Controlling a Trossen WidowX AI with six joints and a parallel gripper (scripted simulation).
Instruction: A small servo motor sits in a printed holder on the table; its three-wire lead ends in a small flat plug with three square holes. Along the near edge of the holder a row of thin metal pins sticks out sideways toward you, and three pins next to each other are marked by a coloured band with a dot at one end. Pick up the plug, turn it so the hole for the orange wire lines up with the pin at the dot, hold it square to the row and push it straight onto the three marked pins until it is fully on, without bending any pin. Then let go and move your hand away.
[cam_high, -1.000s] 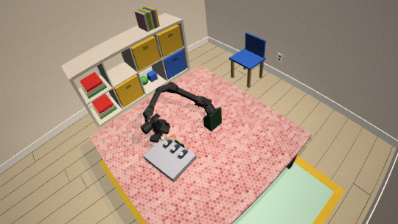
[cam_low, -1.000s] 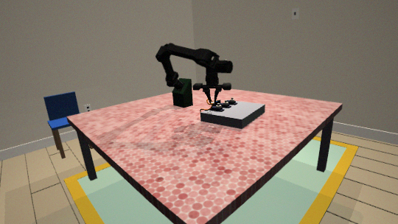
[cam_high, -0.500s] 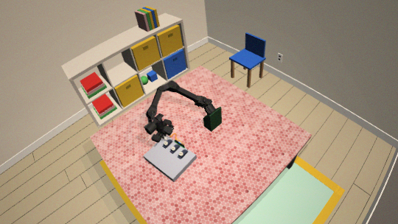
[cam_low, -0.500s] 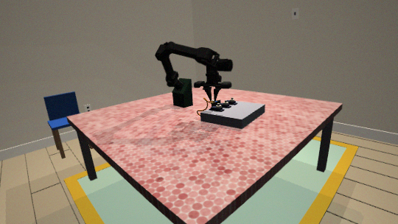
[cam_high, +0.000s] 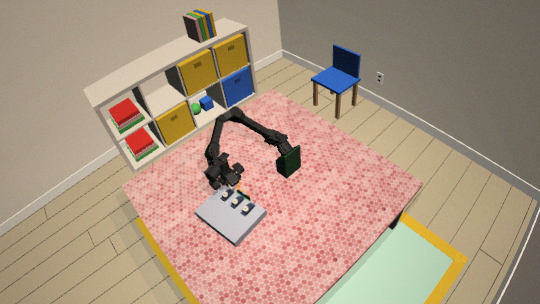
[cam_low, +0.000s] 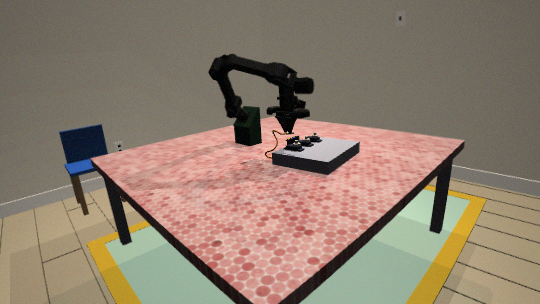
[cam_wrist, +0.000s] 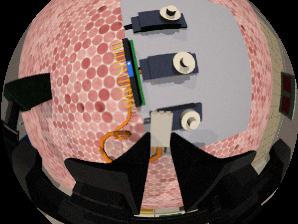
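My gripper tip is now 70 mm to the right of the blue band, 40 mm above it and 30 mm past it. From my gripper tip the other things lie so: servo (70 mm to the left, 60 mm below, 20 mm ahead); then grey printed holder (130 mm ahead, 90 mm to the left, 80 mm below).
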